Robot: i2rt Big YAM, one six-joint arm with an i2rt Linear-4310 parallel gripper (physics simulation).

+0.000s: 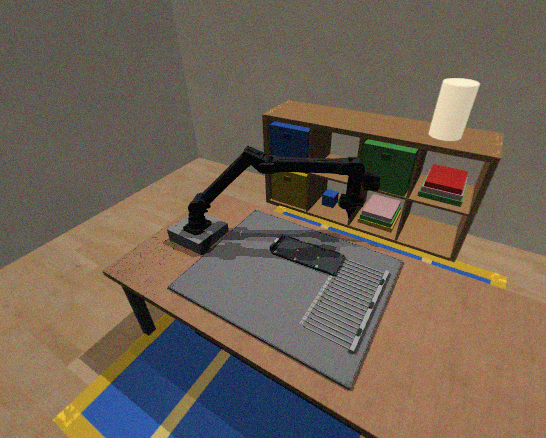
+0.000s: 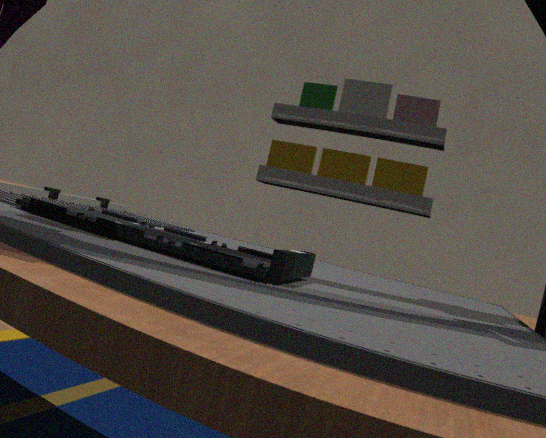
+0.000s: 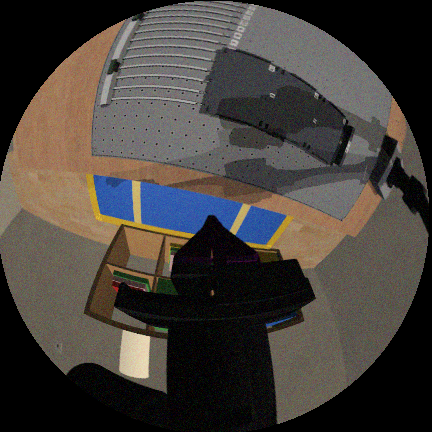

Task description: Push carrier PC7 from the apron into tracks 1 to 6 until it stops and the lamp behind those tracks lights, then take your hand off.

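Places are measured from the arm's base along level axes (x ahead, y left, z up), in millimetres.
Pixels of known places: gripper, fingertip midpoint: (image 1: 349, 217) (image 3: 210, 219); arm's base, link origin: (image 1: 197, 227) (image 3: 392, 172).
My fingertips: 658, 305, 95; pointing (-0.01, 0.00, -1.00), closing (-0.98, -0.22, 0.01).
Ahead of a thing's pixels: the offset from my fingertips to its top centre, as dx, dy, dz. "pt": to the spot under its first point. Level surfaces: height alone.
A long dark panel @(-121, -178, -114) (image 1: 309, 254) (image 2: 120, 230) (image 3: 240, 80), apparently carrier PC7, lies flat on the grey board @(dz -144) (image 1: 240, 290) (image 3: 145, 132). Its label cannot be read. A raised dark block @(pt -285, -156, -126) (image 2: 292, 266) (image 3: 343, 145) stands at its arm-base end. Its other end is at the near ends of the pale tracks @(pt +75, -371, -143) (image 1: 330, 301) at the side nearest the shelf. I cannot tell how far it overlaps them. Small dark lamp-like blocks (image 1: 371, 304) (image 2: 102, 201) (image 3: 113, 66) stand on the end bar (image 1: 364, 322) (image 3: 120, 47); none looks lit. My gripper (image 1: 349, 215) (image 3: 210, 219) is shut, empty, raised above and apart from the panel.
A cube shelf (image 1: 380, 125) (image 3: 100, 292) stands behind the table, with a white cylinder (image 1: 454, 110) (image 3: 134, 354) on top. The arm's base (image 1: 198, 234) stands at the table's left end. Two wall ledges (image 2: 360, 127) (image 2: 345, 191) hold coloured blocks.
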